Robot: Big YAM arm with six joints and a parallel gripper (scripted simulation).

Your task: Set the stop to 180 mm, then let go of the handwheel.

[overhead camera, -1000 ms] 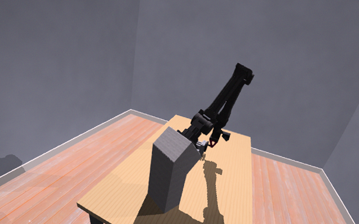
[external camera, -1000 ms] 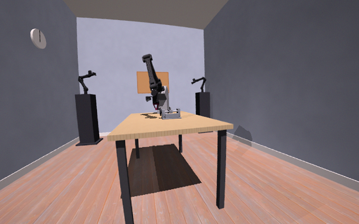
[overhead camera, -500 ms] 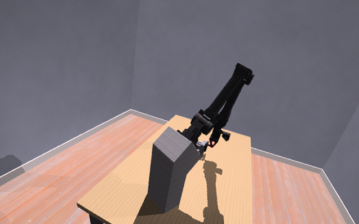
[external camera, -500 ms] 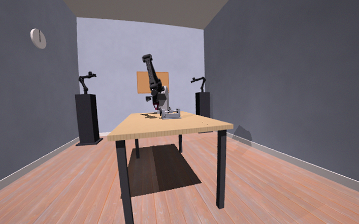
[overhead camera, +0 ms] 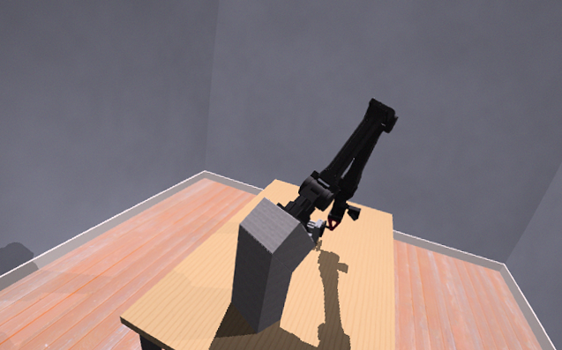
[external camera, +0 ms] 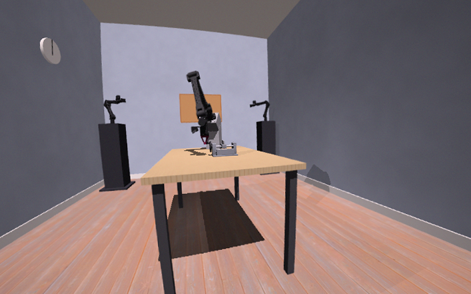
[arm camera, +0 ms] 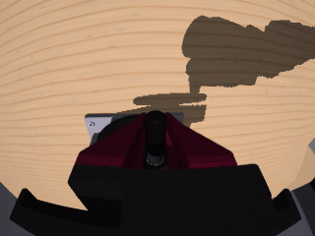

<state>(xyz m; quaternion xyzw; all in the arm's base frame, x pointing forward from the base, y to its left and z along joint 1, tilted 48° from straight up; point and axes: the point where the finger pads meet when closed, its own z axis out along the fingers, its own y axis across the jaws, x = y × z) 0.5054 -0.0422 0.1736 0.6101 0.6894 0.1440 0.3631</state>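
Right now the black handwheel handle is 1 cm to the left of my hand.
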